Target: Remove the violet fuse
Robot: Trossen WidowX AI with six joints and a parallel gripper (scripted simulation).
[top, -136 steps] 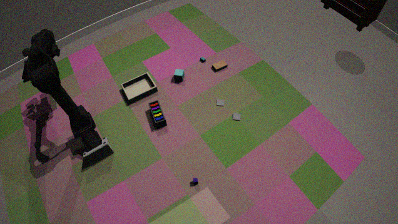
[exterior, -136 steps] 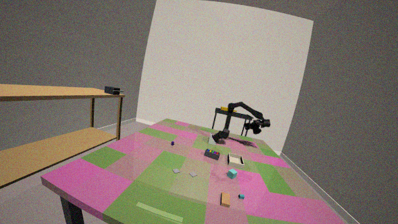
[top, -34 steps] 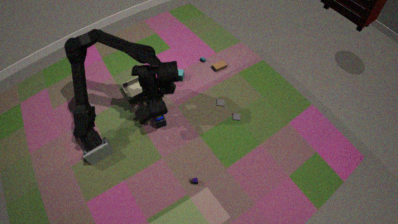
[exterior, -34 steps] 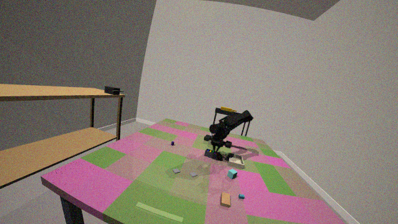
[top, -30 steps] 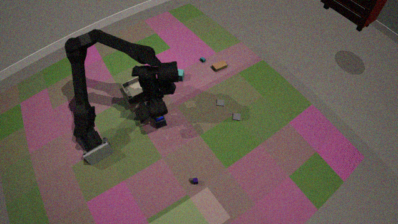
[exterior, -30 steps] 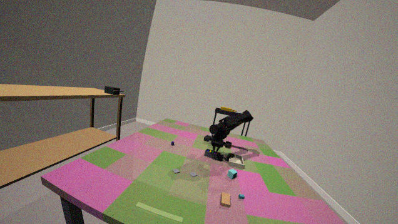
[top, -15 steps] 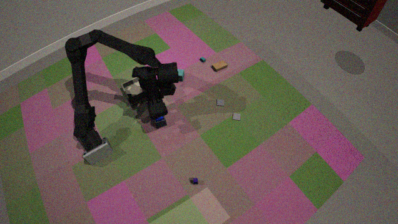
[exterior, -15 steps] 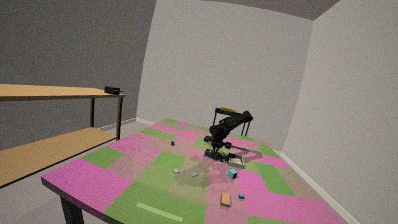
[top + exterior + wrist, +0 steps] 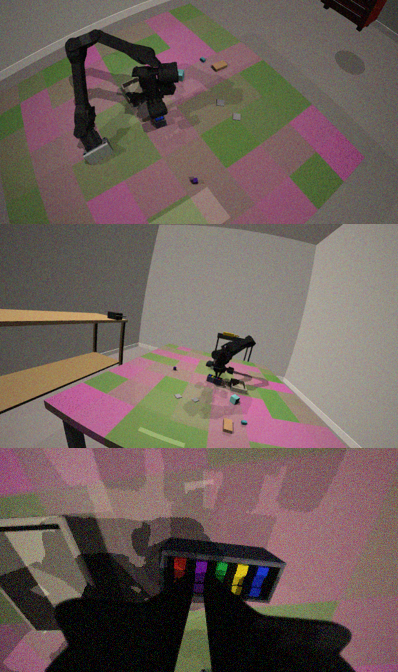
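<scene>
Now: the green fuse 20 mm to the right of my gripper tip and 10 mm below it. Also, from my gripper tip: red fuse 20 mm to the left, 10 mm below; violet fuse 10 mm below; yellow fuse 30 mm to the right, 10 mm below, 10 mm behind.
</scene>
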